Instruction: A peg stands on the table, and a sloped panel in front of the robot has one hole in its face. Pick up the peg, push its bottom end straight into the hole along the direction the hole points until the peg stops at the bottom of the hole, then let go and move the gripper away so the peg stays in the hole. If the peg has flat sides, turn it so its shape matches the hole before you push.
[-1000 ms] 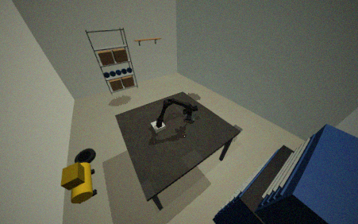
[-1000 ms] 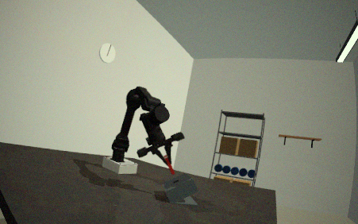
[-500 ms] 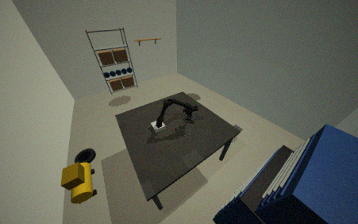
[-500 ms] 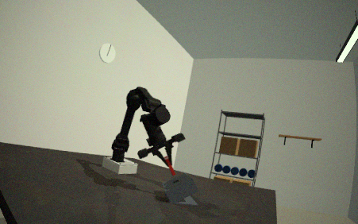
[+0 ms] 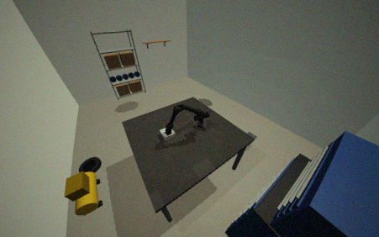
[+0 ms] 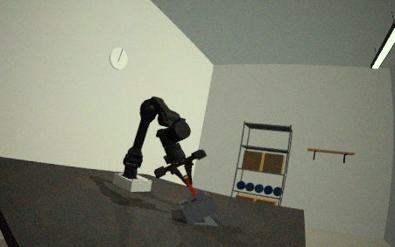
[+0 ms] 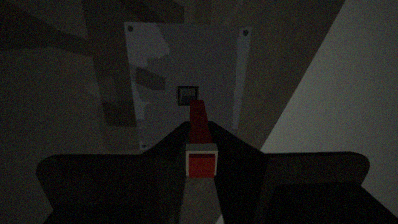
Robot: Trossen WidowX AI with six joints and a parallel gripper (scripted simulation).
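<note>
The panel lies 7 cm below my gripper tip, 3 cm to the left of it and 3 cm ahead of it. Round my gripper tip: red square peg (1 cm to the right, 1 cm behind, 1 cm above).
</note>
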